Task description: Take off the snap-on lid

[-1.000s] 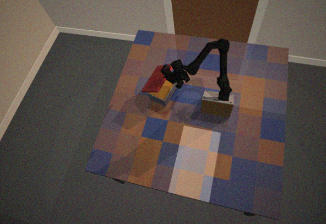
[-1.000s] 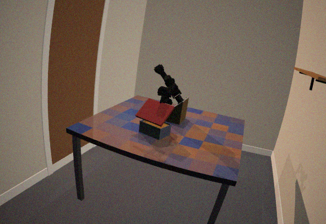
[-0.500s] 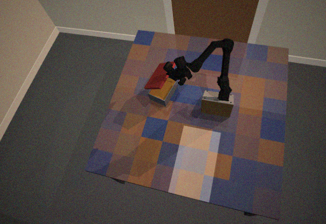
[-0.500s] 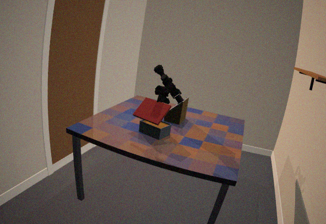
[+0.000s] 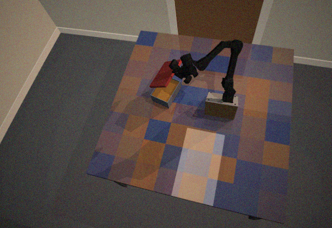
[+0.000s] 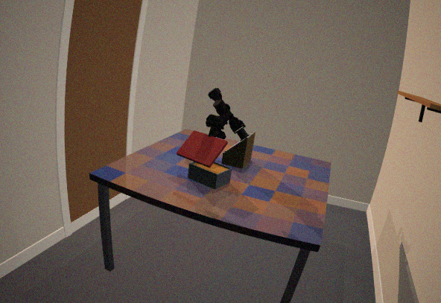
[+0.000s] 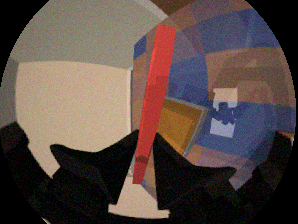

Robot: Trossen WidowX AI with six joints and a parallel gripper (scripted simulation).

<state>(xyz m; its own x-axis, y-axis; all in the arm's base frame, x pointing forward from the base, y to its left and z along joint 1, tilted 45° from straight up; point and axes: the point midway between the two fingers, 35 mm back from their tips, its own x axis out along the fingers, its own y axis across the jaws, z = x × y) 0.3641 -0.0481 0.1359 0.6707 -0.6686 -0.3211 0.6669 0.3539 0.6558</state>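
The lid lies 6 cm ahead of my gripper tip, 2 cm to the right of it and 5 cm below it. Round my gripper tip: grey-blue storage box 6 cm ahead, 5 cm to the left, 19 cm below.
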